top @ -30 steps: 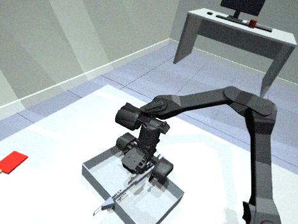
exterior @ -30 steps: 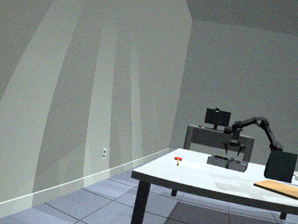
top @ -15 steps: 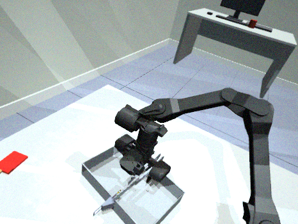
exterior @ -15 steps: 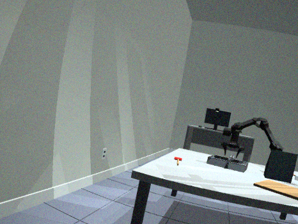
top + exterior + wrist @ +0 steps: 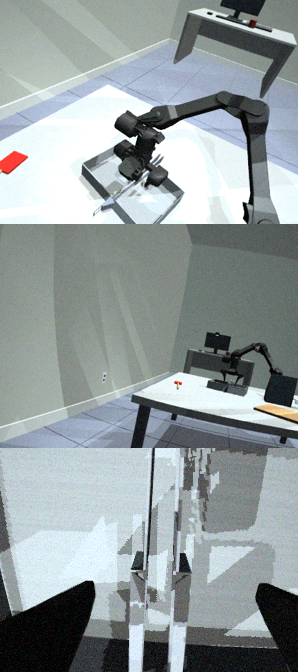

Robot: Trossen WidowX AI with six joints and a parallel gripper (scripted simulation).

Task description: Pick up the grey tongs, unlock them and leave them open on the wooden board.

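Right now my gripper tip is 10 mm short of the grey roasting tin and 30 mm above it. Also, from my gripper tip: yellow lock piece: 10 mm ahead, 80 mm to the left, 10 mm above; wooden board: 370 mm behind, 480 mm to the left, 50 mm below; red object: 360 mm ahead, 240 mm to the left, 50 mm below.
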